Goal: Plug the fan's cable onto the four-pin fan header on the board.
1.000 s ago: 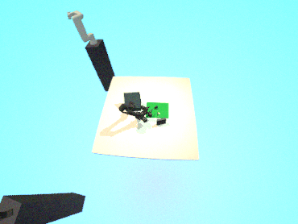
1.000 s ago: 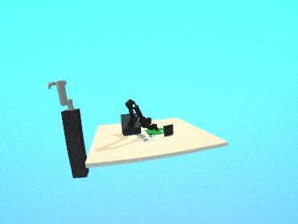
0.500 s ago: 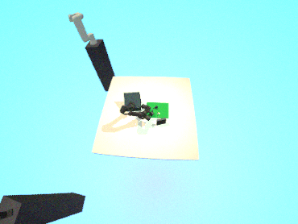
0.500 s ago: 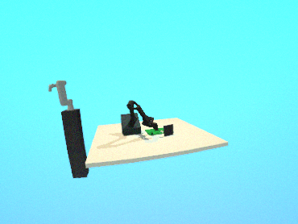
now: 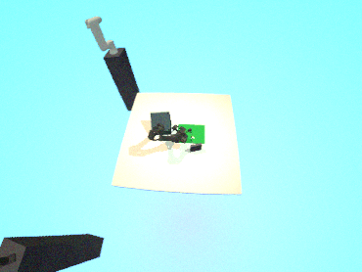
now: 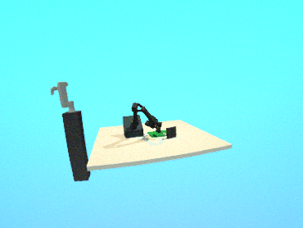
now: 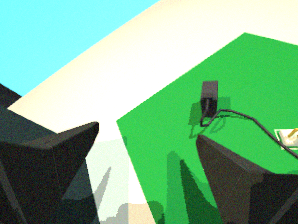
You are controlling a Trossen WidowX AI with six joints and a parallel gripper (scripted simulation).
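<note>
My gripper tip is now 80 mm short of the fan cable plug, 50 mm above it and 30 mm to the right of it. The rest, counted from my gripper tip: four-pin fan header 120 mm ahead, 70 mm below, 60 mm to the right; then green board 100 mm ahead, 90 mm below; then dark fan 190 mm to the right, 160 mm ahead, 20 mm below.
</note>
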